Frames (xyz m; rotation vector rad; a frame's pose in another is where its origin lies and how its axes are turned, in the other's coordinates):
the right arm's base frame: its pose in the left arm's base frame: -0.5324 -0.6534 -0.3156 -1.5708 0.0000 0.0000
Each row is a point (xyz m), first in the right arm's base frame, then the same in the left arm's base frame.
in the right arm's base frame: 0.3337 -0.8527 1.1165
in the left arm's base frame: -0.1987 0.4631 0.5371
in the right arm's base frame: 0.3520 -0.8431 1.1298
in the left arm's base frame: -0.1804 0.4764 0.5275
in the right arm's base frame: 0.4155 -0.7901 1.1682
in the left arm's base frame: -0.1169 0.5148 0.4745
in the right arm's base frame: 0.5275 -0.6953 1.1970
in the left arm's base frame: -0.0049 0.5436 0.3797
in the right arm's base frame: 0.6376 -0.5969 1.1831
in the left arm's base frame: 0.1052 0.5297 0.2813
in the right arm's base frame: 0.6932 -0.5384 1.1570
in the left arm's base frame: 0.1608 0.5036 0.2228
